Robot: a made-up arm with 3 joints. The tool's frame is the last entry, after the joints.
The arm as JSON. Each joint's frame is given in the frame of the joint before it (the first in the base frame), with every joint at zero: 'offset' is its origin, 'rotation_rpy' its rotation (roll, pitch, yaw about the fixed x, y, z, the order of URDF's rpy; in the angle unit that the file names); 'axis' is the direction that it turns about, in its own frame. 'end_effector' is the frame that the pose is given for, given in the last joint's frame.
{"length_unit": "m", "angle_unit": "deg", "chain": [
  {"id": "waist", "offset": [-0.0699, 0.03, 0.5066], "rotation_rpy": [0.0, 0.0, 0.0], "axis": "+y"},
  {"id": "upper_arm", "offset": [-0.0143, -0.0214, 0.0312], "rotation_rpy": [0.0, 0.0, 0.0], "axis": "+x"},
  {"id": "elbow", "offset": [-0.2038, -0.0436, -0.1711], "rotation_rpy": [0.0, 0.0, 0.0], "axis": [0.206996, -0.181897, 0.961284]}
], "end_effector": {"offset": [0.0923, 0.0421, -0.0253], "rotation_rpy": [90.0, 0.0, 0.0]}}
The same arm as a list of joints. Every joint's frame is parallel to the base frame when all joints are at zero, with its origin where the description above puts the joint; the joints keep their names.
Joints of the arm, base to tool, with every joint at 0 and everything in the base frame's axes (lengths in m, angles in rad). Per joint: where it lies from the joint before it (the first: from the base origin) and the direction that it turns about. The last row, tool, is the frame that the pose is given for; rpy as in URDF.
waist: xyz -0.0699 0.03 0.5066 axis +y
upper_arm: xyz -0.0143 -0.0214 0.0312 axis +x
elbow: xyz -0.2038 -0.0436 -0.1711 axis 0.206996 -0.181897 0.961284
tool: xyz 0.0923 0.0421 -0.0253 rpy 1.5708 0 0

